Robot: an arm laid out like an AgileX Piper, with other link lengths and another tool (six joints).
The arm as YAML. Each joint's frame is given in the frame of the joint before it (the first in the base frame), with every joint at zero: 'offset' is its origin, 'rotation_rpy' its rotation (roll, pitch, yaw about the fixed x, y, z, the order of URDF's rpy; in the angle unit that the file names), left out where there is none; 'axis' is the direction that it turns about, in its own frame. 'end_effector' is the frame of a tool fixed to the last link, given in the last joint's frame.
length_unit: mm
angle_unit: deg
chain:
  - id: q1
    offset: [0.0, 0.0, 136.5]
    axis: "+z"
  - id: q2
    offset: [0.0, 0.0, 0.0]
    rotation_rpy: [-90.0, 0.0, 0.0]
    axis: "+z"
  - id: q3
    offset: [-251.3, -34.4, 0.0]
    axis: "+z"
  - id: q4
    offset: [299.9, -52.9, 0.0]
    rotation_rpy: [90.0, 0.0, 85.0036]
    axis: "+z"
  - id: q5
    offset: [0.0, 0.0, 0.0]
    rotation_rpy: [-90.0, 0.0, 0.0]
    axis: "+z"
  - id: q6
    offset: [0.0, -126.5, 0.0]
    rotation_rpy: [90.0, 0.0, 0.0]
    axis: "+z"
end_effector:
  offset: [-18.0, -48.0, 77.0]
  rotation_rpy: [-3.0, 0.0, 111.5]
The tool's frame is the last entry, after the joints.
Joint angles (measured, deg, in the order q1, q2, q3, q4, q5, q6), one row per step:
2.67, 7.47, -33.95, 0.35, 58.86, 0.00
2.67, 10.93, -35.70, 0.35, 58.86, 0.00
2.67, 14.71, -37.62, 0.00, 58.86, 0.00
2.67, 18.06, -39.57, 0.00, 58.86, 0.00
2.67, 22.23, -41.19, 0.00, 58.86, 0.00
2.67, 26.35, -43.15, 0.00, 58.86, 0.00
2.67, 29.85, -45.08, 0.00, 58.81, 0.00
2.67, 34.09, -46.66, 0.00, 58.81, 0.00
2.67, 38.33, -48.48, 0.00, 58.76, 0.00
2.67, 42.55, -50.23, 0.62, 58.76, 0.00
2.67, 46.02, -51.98, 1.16, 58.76, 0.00
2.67, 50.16, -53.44, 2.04, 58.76, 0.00
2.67, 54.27, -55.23, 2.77, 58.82, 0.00
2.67, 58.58, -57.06, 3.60, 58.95, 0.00
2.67, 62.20, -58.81, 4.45, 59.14, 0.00
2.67, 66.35, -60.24, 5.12, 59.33, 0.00
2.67, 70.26, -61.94, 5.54, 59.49, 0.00
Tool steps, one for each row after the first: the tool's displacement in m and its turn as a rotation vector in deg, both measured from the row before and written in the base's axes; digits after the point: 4 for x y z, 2 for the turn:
0.0074, 0.0003, 0.0016, -0.08, 1.71, 0.00
0.0085, -0.0006, 0.0017, -0.39, 1.84, -0.17
0.0078, 0.0004, 0.0028, -0.07, 1.40, 0.00
0.0111, 0.0005, -0.0034, -0.12, 2.55, 0.00
0.0111, 0.0005, -0.0013, -0.10, 2.16, 0.00
0.0098, 0.0005, 0.0005, -0.07, 1.52, 0.00
0.0123, 0.0006, -0.0063, -0.12, 2.66, 0.00
0.0126, 0.0006, -0.0052, -0.11, 2.37, 0.00
0.0126, 0.0024, -0.0072, 0.49, 2.50, 0.15
0.0106, 0.0021, -0.0043, 0.45, 1.74, 0.11
0.0120, 0.0031, -0.0110, 0.74, 2.72, 0.15
0.0121, 0.0027, -0.0093, 0.61, 2.41, 0.09
0.0122, 0.0030, -0.0114, 0.70, 2.65, 0.08
0.0102, 0.0030, -0.0090, 0.75, 2.10, 0.05
0.0101, 0.0025, -0.0152, 0.53, 2.94, 0.02
0.0101, 0.0017, -0.0125, 0.31, 2.39, 0.00

